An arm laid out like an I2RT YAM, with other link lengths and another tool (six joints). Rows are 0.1 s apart.
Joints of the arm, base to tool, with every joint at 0 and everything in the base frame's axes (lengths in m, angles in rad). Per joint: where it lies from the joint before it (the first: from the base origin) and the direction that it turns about. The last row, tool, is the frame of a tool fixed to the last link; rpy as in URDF.
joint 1: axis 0 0 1 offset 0 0 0.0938
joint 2: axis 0 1 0 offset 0.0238 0.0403 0.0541
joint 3: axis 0 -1 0 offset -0.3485 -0.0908 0
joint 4: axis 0 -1 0 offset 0.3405 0.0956 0.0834
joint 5: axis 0 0 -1 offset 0.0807 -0.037 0.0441
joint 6: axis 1 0 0 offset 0.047 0 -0.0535
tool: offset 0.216 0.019 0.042 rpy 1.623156 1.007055 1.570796
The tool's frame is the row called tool.
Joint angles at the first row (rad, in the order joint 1, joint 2, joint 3, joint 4, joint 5, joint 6):
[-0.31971 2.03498 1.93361 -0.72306 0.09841 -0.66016]
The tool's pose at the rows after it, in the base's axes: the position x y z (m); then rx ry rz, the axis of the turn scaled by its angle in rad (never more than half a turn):
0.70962 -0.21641 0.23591 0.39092 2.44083 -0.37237
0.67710 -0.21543 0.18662 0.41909 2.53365 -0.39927
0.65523 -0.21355 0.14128 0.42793 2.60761 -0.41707
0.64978 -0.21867 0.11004 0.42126 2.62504 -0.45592
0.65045 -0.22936 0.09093 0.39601 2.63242 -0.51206
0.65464 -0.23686 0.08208 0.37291 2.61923 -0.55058
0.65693 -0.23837 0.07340 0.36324 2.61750 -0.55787
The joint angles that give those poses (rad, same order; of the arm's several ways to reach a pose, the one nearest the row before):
[-0.31957 1.97960 1.81909 -0.72464 0.11564 -0.62559]
[-0.32027 1.95805 1.70730 -0.72957 0.14796 -0.61707]
[-0.31998 1.96289 1.62524 -0.71661 0.16784 -0.61657]
[-0.31912 1.97870 1.56552 -0.65655 0.19577 -0.62810]
[-0.32118 2.00573 1.54951 -0.61484 0.23032 -0.65830]
[-0.32211 2.01954 1.53442 -0.56773 0.25166 -0.68330]
[-0.32220 2.03166 1.52483 -0.54226 0.25472 -0.69183]

